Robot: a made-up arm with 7 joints. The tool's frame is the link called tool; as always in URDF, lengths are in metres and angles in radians. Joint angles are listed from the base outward.
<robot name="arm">
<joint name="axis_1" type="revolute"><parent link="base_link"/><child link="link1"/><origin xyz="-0.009 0.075 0.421"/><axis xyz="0 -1 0"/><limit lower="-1.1" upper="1.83"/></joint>
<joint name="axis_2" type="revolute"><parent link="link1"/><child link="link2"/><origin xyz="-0.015 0.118 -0.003"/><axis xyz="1 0 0"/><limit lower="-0.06" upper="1.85"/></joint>
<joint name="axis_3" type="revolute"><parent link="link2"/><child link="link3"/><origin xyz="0.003 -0.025 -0.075"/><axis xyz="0 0 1"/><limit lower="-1.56" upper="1.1"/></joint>
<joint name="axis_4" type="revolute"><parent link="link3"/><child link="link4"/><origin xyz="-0.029 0.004 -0.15"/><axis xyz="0 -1 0"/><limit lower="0.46" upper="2.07"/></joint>
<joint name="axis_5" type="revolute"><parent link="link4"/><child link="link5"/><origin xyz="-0.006 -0.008 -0.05"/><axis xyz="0 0 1"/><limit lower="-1.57" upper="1.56"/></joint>
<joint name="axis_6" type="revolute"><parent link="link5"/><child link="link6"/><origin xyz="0.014 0.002 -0.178"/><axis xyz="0 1 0"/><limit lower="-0.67" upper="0.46"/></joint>
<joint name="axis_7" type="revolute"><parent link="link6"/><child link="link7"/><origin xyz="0.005 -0.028 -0.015"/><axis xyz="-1 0 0"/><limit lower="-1.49" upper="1.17"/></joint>
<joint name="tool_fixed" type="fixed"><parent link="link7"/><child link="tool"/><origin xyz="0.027 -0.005 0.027" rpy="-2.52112 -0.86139 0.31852"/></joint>
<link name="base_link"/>
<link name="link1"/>
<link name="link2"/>
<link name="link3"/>
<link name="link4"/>
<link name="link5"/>
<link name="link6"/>
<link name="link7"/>
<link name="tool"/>
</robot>
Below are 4 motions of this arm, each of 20 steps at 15 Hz.
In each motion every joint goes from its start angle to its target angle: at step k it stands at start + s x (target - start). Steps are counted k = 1, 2, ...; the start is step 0. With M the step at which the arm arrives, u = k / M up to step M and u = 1 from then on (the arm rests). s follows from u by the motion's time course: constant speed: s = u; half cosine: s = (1 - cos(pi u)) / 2; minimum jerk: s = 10 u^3 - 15 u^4 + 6 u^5.
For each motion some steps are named. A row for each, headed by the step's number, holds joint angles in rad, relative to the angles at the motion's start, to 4 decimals.
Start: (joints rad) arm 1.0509 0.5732 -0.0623 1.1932 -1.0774 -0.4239 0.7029
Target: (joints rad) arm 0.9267 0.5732 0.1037 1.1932 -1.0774 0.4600 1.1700
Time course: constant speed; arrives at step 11
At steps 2, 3, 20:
2: -0.0226 0.0000 0.0302 0.0000 0.0000 0.1607 0.0849
3: -0.0339 0.0000 0.0453 0.0000 0.0000 0.2411 0.1274
20: -0.1242 0.0000 0.1660 0.0000 0.0000 0.8839 0.4671

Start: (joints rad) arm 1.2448 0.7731 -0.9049 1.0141 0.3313 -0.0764 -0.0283
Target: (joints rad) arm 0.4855 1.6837 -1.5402 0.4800 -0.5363 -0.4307 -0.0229
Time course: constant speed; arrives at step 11
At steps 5, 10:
5: -0.3451 0.4139 -0.2888 -0.2428 -0.3944 -0.1610 0.0025
10: -0.6903 0.8278 -0.5775 -0.4855 -0.7887 -0.3221 0.0049

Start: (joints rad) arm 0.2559 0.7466 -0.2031 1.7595 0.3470 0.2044 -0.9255
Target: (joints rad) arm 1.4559 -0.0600 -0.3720 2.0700 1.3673 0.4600 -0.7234
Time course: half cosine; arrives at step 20
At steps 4, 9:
4: 0.1146 -0.0770 -0.0161 0.0297 0.0974 0.0244 0.0193
9: 0.5061 -0.3402 -0.0712 0.1310 0.4303 0.1078 0.0852

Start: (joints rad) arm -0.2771 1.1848 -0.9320 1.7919 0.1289 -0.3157 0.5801
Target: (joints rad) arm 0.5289 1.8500 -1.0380 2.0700 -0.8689 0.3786 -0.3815
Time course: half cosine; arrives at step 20
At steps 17, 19, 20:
17: 0.7621 0.6289 -0.1002 0.2629 -0.9434 0.6565 -0.9092
19: 0.8010 0.6611 -0.1053 0.2764 -0.9917 0.6900 -0.9557
20: 0.8060 0.6652 -0.1060 0.2781 -0.9978 0.6943 -0.9616

